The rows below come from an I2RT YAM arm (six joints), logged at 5 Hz.
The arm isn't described. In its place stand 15 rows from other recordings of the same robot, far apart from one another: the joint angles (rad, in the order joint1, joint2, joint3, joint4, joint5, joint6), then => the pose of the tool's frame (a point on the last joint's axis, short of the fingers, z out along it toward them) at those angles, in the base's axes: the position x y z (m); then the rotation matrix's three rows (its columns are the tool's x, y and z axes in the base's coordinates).
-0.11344 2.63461 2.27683 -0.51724 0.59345 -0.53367 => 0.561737 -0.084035 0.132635; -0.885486 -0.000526 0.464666; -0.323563 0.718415 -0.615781; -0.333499 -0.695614 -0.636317
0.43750 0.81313 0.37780 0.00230 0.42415 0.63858 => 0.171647 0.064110 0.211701; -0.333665 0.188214 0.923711; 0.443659 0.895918 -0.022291; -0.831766 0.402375 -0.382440
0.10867 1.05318 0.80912 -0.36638 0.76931 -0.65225 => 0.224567 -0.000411 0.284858; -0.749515 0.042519 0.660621; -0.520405 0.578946 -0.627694; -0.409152 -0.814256 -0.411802
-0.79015 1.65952 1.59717 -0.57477 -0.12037 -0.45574 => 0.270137 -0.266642 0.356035; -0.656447 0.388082 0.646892; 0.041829 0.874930 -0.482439; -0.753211 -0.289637 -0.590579
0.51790 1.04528 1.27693 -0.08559 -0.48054 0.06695 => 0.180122 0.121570 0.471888; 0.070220 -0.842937 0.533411; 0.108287 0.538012 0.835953; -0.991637 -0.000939 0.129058
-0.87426 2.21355 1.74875 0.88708 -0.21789 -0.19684 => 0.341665 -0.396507 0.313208; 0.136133 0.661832 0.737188; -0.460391 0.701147 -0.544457; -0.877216 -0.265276 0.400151
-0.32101 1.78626 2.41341 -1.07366 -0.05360 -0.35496 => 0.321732 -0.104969 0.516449; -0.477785 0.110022 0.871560; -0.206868 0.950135 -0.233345; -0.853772 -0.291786 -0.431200
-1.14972 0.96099 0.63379 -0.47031 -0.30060 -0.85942 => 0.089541 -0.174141 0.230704; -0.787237 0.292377 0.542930; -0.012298 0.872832 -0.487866; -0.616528 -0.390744 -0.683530
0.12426 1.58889 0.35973 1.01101 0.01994 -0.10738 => 0.268389 0.032808 0.143001; -0.202308 -0.127013 0.971051; -0.133254 0.985902 0.101194; -0.970214 -0.108924 -0.216381
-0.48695 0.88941 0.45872 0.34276 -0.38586 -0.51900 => 0.190055 -0.085469 0.261389; -0.118083 0.050249 0.991731; -0.457461 0.883674 -0.099243; -0.881354 -0.465398 -0.081360
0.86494 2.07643 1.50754 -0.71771 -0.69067 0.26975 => 0.251975 0.330587 0.165664; -0.787359 -0.511167 -0.344635; -0.607087 0.545592 0.577733; -0.107288 0.664107 -0.739900
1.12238 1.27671 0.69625 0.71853 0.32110 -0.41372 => 0.134986 0.254660 0.296814; 0.343907 -0.634854 0.691873; -0.165070 0.684467 0.710110; -0.924381 -0.358419 0.130597
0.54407 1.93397 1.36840 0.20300 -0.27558 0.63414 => 0.383436 0.243292 0.241248; -0.668550 -0.396813 0.628951; 0.261886 0.665941 0.698525; -0.696029 0.631713 -0.341295
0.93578 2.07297 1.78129 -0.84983 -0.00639 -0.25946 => 0.263546 0.358061 0.232266; -0.314367 -0.918004 0.241750; -0.859147 0.383450 0.338868; -0.403781 -0.101170 -0.909244
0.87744 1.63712 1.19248 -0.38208 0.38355 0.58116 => 0.238387 0.266026 0.246974; -0.695640 -0.202595 0.689232; -0.040548 0.968954 0.243892; -0.717245 0.141714 -0.682258
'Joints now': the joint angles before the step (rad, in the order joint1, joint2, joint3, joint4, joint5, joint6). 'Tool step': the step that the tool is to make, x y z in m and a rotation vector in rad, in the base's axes. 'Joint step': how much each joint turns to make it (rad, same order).
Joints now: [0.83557, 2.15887, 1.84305, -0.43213, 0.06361, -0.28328]
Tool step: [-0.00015, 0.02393, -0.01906, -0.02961, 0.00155, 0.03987]
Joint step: [0.03178, 0.09282, 0.08168, -0.01089, 0.00675, -0.01892]
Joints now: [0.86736, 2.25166, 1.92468, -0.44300, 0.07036, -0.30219]
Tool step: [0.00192, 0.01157, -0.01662, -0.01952, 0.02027, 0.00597]
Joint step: [0.01157, 0.06310, 0.04903, -0.01434, 0.00185, 0.00609]
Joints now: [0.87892, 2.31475, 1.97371, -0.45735, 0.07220, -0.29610]
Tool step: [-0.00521, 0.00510, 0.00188, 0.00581, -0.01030, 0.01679]
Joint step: [0.01386, -0.00174, 0.00102, 0.00863, 0.00101, -0.00512]
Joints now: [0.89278, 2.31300, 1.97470, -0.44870, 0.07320, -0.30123]
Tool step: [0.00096, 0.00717, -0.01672, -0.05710, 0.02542, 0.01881]
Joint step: [0.00728, 0.05841, 0.05223, -0.05285, 0.00361, -0.01928]
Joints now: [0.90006, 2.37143, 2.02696, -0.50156, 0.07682, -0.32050]
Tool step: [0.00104, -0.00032, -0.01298, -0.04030, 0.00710, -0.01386]
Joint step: [-0.00033, 0.02279, -0.00167, -0.01131, 0.02361, -0.00238]
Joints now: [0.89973, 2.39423, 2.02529, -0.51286, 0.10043, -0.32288]
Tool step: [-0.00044, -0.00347, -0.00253, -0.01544, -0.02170, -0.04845]
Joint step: [0.00000, -0.01147, -0.03081, 0.01815, 0.05132, 0.02068]
